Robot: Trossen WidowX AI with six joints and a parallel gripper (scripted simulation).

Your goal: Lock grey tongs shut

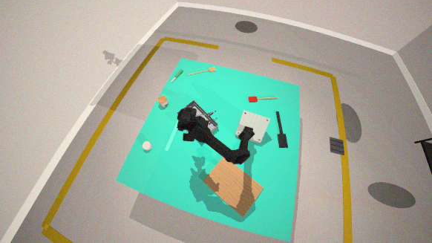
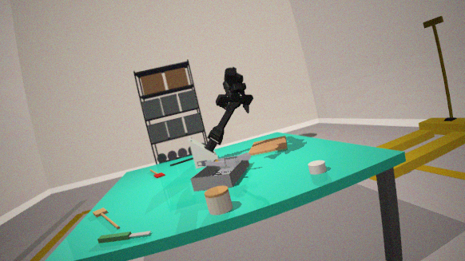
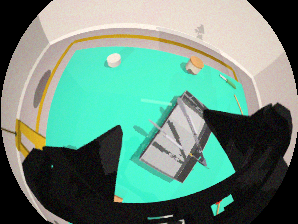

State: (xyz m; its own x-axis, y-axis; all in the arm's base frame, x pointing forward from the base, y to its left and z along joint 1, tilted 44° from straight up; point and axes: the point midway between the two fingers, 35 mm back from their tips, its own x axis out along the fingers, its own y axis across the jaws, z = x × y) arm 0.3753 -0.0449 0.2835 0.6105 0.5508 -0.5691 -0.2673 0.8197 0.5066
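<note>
My gripper tip is now 10 mm short of the grey roasting tin, 150 mm to the left of it and 250 mm above it. The rest, counted from my gripper tip: red spatula: 460 mm behind, 530 mm to the right, 270 mm below; then wooden board: 410 mm behind, 230 mm to the left, 270 mm below; then white puck: 310 mm ahead, 180 mm to the left, 260 mm below.
</note>
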